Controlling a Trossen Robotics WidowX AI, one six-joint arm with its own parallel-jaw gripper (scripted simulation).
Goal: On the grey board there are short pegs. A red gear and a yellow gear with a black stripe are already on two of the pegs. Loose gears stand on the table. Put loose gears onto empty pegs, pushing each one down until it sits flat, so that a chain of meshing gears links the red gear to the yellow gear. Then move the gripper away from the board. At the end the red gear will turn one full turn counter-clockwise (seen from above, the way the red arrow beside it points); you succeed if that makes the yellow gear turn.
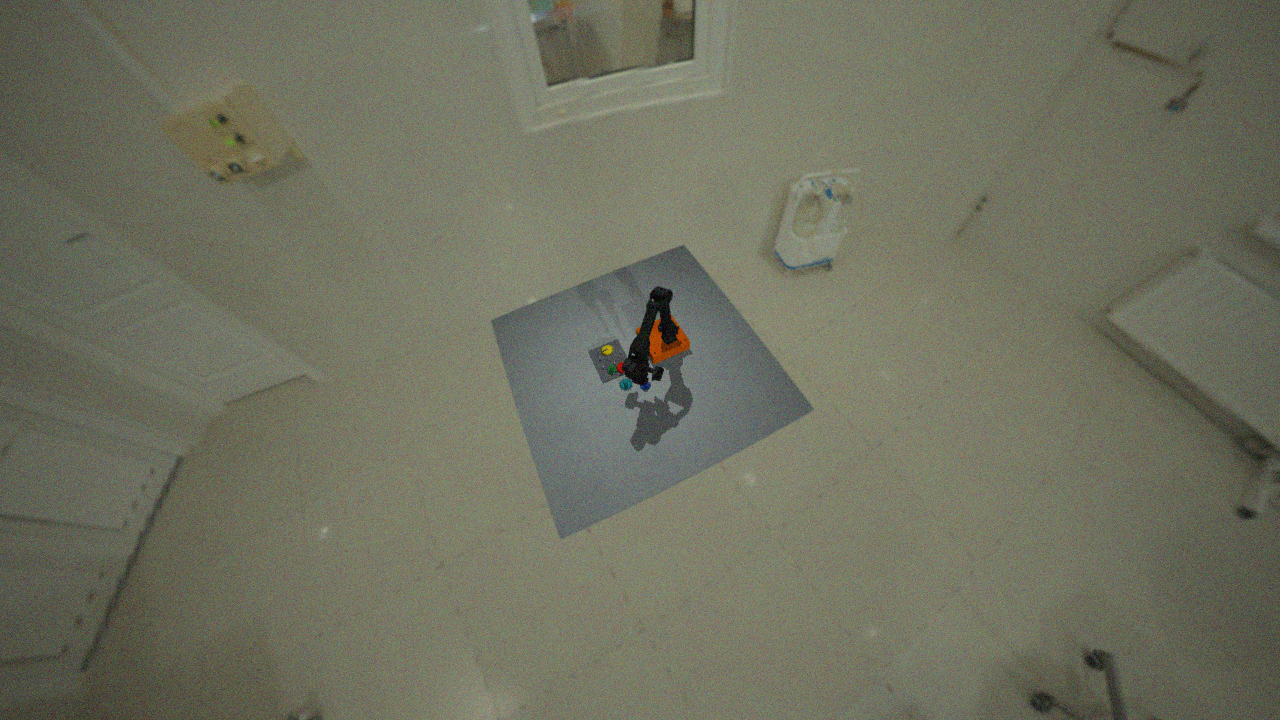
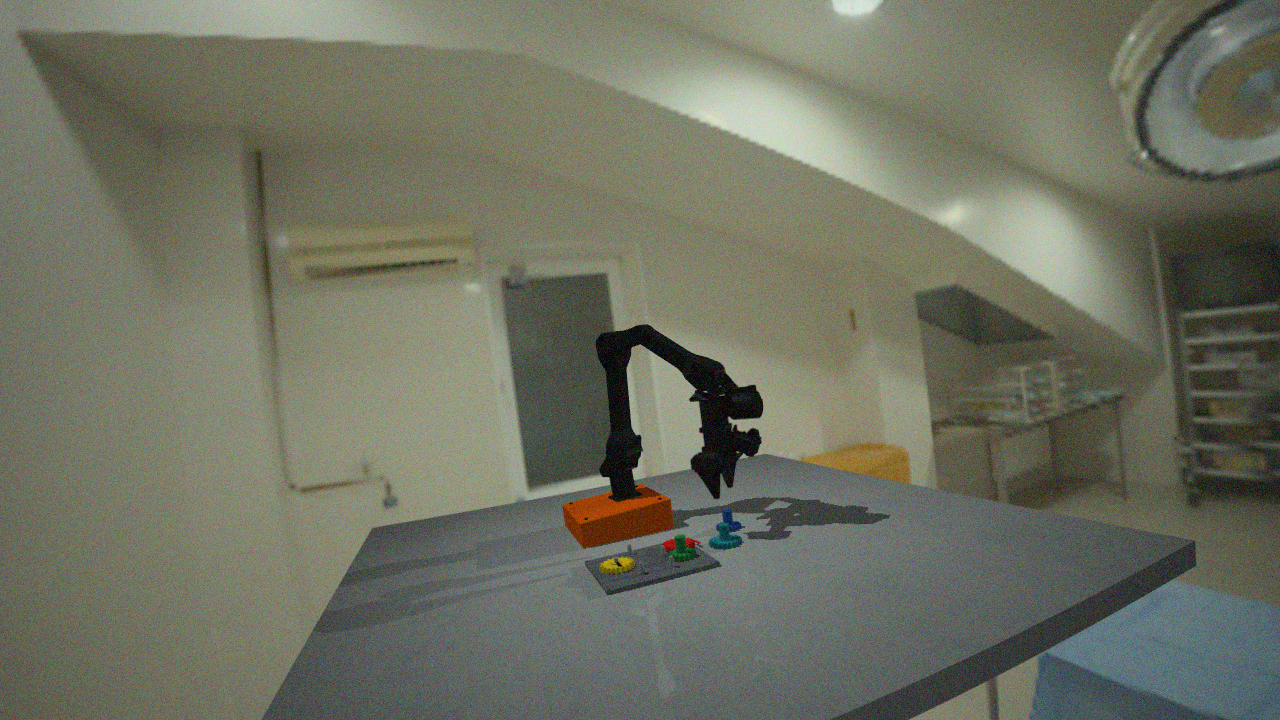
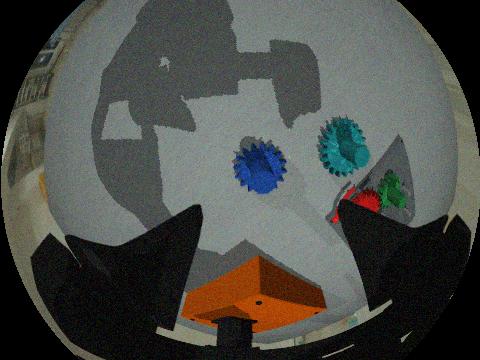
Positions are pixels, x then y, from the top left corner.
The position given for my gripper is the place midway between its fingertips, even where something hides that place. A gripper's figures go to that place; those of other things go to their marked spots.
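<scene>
My gripper (image 3: 274,210) is 10 cm from the lens. The marked spots on a teal gear (image 3: 343,149) and a green gear (image 3: 389,194) are 11 cm apart. A blue gear (image 3: 261,168) is 14 cm from the lens, the teal gear 18 cm from the lens, the green gear 25 cm from the lens.
</scene>
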